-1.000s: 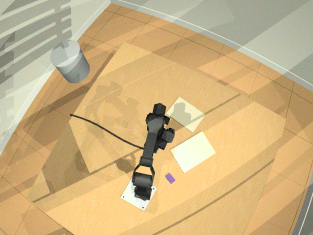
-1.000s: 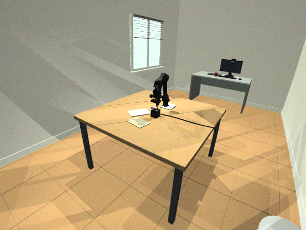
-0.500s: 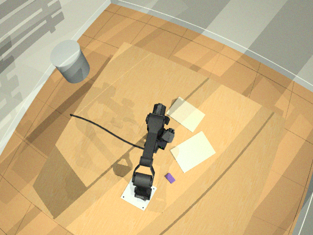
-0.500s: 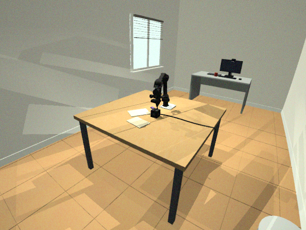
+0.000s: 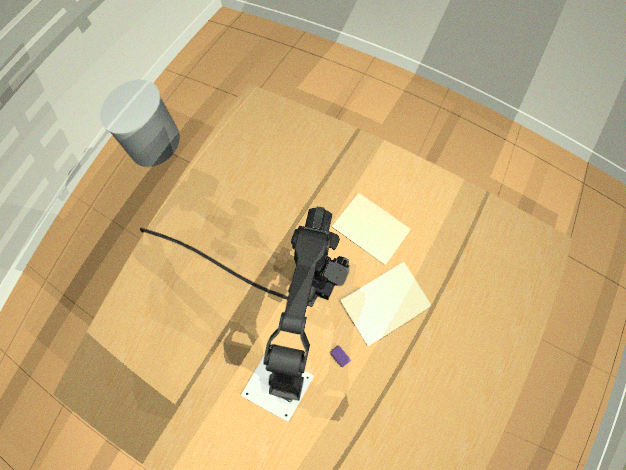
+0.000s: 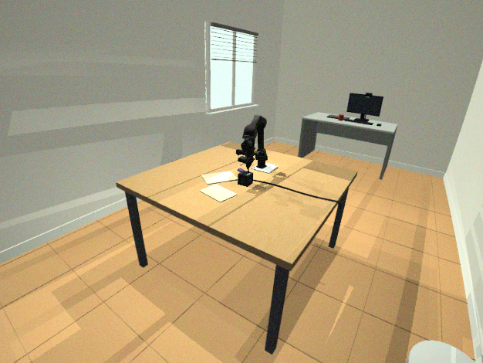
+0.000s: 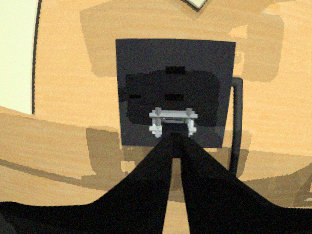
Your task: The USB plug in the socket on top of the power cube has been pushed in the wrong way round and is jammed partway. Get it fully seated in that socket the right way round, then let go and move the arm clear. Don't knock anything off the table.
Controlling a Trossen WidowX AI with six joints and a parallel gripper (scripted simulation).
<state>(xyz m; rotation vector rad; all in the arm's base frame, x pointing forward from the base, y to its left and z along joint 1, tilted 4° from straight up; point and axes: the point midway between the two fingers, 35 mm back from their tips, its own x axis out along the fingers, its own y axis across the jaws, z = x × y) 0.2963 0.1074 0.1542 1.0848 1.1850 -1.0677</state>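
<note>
Right now my gripper tip is 2 cm above the USB plug. Also, from my gripper tip: small purple block 18 cm to the right, 15 cm behind, 10 cm below.
</note>
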